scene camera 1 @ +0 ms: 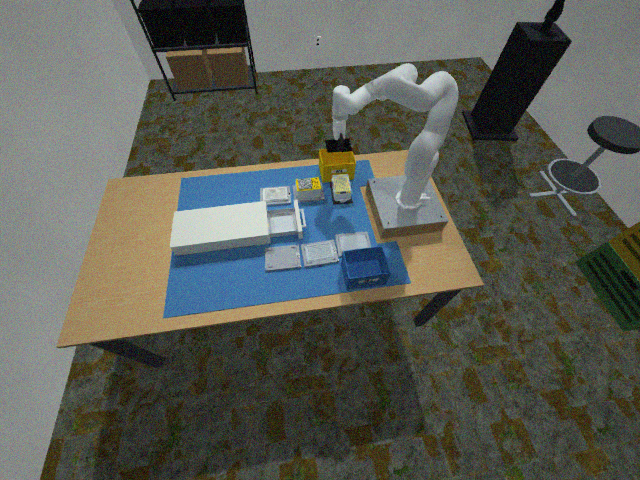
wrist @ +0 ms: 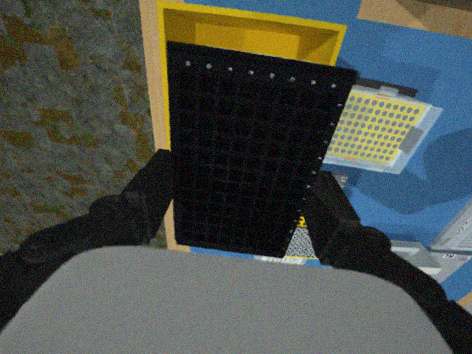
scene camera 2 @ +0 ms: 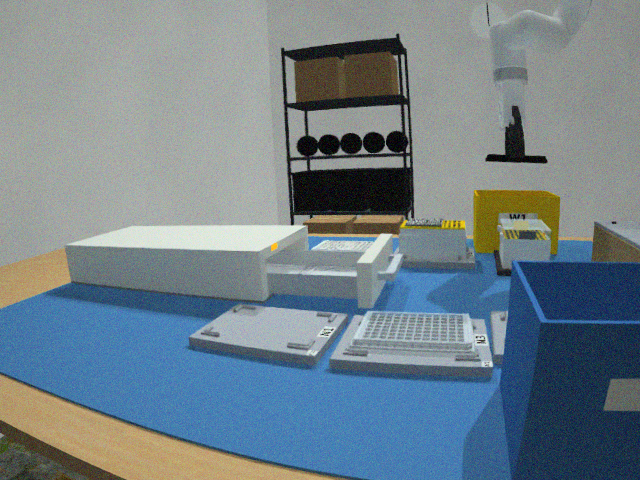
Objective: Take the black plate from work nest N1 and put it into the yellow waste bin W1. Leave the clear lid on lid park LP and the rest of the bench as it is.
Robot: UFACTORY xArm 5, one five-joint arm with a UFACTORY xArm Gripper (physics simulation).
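Places are measured from the arm's base along level axes (x right, y ahead, z up), in centimetres.
Pixels of known places: gripper, fingertip midpoint: (scene camera 1: 338, 145) (wrist: 242, 180) (scene camera 2: 514, 158); arm's base at its link origin: (scene camera 1: 408, 200).
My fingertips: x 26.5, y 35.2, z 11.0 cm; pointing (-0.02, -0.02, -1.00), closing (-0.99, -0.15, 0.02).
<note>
Ahead of a thing's pixels: the offset from my fingertips to its top centre.
My gripper (scene camera 1: 339, 138) (scene camera 2: 515, 152) (wrist: 242, 180) is shut on the black plate @(dx +0.0, dy -0.2, dz +0.8 cm) (scene camera 1: 338, 146) (scene camera 2: 516, 159) (wrist: 250, 125), one finger at each long side. The plate is held level, above the rim of the yellow waste bin W1 @(dx +0.3, dy +0.1, dz -7.7 cm) (scene camera 1: 337, 161) (scene camera 2: 516, 201) (wrist: 245, 37), with a gap between them in scene camera 2. In the wrist view the plate covers much of the bin's opening, and a strip of the yellow inside shows past its far edge. Work nest N1 @(dx -56.1, dy +25.9, dz -18.0 cm) (scene camera 1: 282, 257) (scene camera 2: 268, 330) is bare. I cannot tell the clear lid and lid park LP for certain.
A yellow-topped tip box @(dx -14.9, dy -2.3, dz -11.9 cm) (scene camera 1: 341, 187) (scene camera 2: 524, 242) (wrist: 377, 127) stands close in front of the bin. Another yellow-topped box @(dx -15.7, dy +15.3, dz -12.0 cm) (scene camera 1: 308, 189) (scene camera 2: 434, 240) stands to its left. A white unit with an open drawer (scene camera 1: 219, 227) (scene camera 2: 175, 266) and a blue bin @(dx -63.6, dy -11.2, dz -7.7 cm) (scene camera 1: 366, 268) (scene camera 2: 578, 361) stand on the mat.
</note>
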